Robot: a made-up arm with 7 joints.
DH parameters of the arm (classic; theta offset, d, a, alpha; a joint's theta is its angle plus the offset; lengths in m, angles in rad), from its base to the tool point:
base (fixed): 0 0 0 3.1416
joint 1: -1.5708 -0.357 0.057 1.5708
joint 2: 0 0.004 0.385 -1.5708
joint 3: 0 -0.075 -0.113 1.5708
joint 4: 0 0.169 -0.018 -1.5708
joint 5: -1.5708 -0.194 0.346 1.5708
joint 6: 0 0.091 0.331 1.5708
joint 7: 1.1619 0 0.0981 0
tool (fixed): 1.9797 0.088 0 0
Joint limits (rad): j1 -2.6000..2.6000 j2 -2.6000..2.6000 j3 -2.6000..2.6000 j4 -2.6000..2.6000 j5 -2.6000..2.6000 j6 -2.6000..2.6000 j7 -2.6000..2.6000
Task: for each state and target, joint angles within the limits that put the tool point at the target. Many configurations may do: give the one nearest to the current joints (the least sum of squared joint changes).
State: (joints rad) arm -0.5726 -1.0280 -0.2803 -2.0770 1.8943 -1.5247 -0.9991
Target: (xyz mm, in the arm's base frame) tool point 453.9 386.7 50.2
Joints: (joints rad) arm -0.5387 -1.0509 -0.9686 -2.6000 1.7521 -1.0124 -1.0009
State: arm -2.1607 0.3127 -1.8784 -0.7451 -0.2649 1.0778 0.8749
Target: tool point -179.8 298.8 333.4
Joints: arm -2.5806 0.3719 -1.7909 -0.7796 0.0424 1.4937 0.9844
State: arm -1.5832 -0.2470 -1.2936 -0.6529 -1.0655 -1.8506 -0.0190
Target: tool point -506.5 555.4 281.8
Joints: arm -1.9342 -0.0514 -1.4826 -1.3332 -1.0948 -1.6730 0.0616
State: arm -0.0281 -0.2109 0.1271 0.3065 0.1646 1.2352 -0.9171
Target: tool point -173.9 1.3 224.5
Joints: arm 0.0996 -0.3260 -0.5537 0.2779 -0.1236 1.9919 -0.9128
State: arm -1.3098 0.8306 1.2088 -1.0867 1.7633 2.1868 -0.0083
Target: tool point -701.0 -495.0 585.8
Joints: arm -2.0362 0.2238 0.9486 -1.4784 1.5936 1.7842 0.0967
